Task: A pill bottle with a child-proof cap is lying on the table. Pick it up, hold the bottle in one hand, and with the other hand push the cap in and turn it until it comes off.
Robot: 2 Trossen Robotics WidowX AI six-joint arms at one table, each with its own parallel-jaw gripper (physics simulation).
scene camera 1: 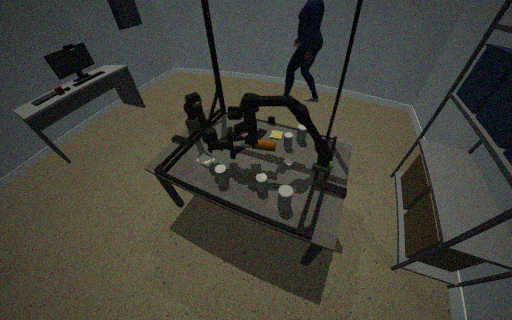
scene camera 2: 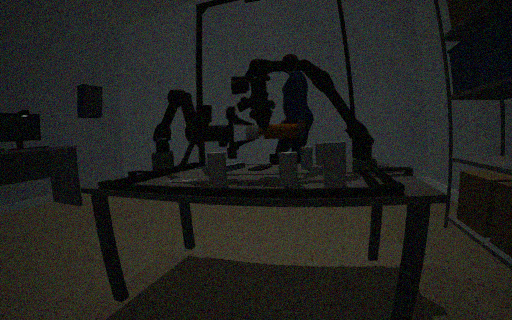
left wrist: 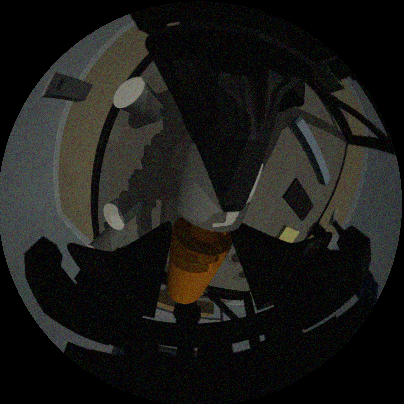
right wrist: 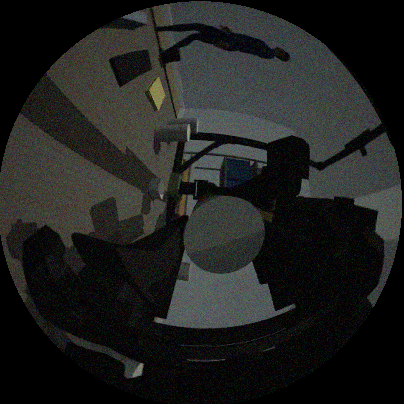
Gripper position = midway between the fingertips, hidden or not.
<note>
The table carries a bluish bar (left wrist: 297, 123) and a black card (right wrist: 126, 66). Also in view: my left gripper (scene camera 2: 263, 132) and my right gripper (scene camera 2: 254, 132).
My left gripper also shows in the left wrist view (left wrist: 200, 225) and in the right wrist view (right wrist: 211, 220). My right gripper shows as well in the left wrist view (left wrist: 221, 193) and in the right wrist view (right wrist: 219, 220).
</note>
